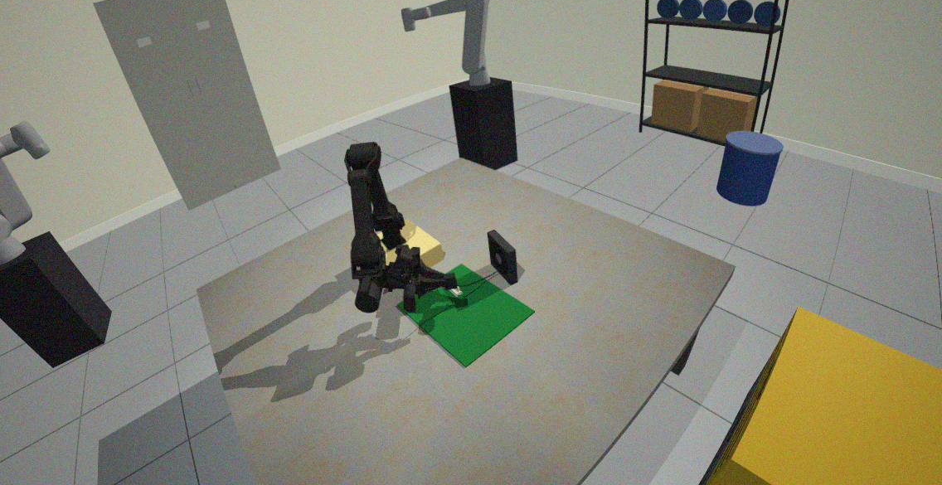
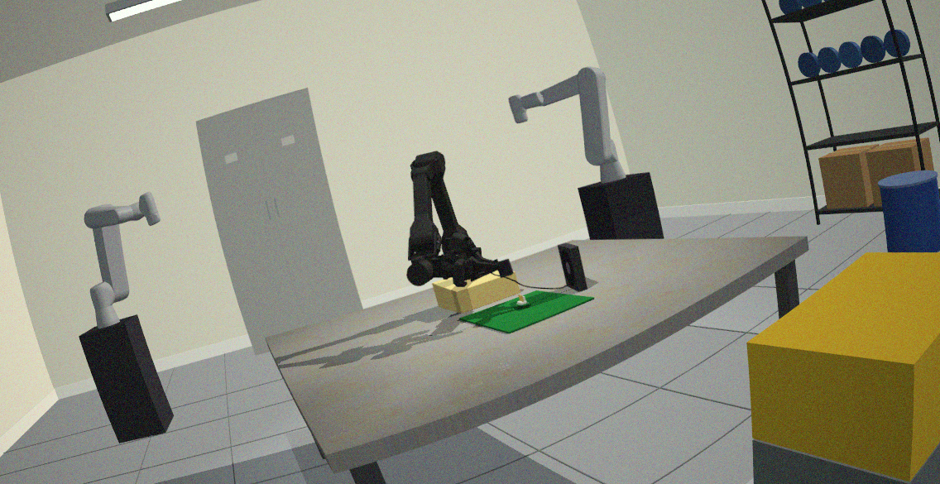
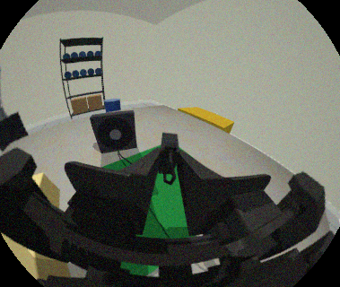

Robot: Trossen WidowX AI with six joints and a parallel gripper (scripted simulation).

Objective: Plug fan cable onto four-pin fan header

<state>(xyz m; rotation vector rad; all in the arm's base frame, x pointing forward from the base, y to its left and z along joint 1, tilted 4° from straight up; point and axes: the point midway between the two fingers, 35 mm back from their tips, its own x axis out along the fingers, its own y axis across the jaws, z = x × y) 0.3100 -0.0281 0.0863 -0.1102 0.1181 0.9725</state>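
The green board lies 14 cm below my gripper tip and 3 cm to the left of it. Round my gripper tip: black fan 20 cm to the left, 7 cm below, 4 cm behind; then dark plug 1 cm below; then four-pin fan header 13 cm below, 7 cm behind, 5 cm to the left.
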